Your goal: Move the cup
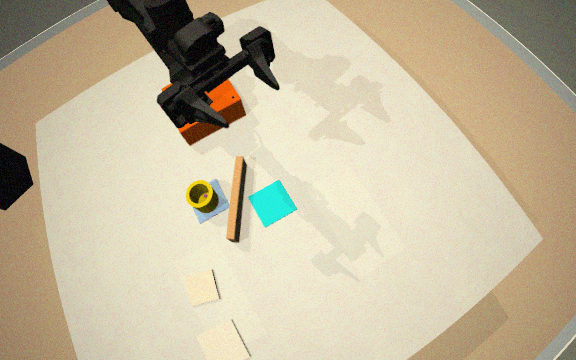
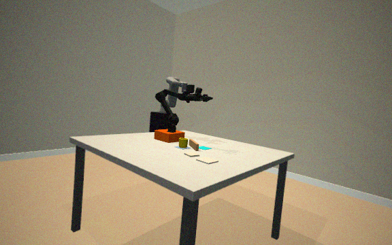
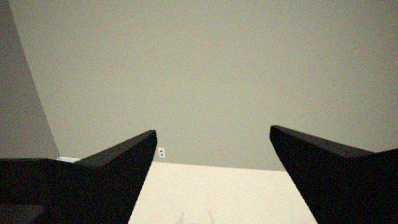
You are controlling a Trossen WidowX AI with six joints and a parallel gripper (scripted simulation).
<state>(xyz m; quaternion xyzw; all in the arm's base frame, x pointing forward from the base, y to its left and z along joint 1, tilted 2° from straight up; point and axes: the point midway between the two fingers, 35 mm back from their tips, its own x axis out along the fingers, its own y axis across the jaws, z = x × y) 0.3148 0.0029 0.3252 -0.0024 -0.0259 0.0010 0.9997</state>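
My gripper tip is now 37 cm above the yellow cup, 15 cm to the left of it and 13 cm past it. The rest, counted from my gripper tip: wooden bar 39 cm below, 8 cm to the right, 7 cm behind; then pale blue pad 41 cm below, 14 cm to the right, 13 cm behind; then red marble 39 cm below, 16 cm to the right, 12 cm behind.
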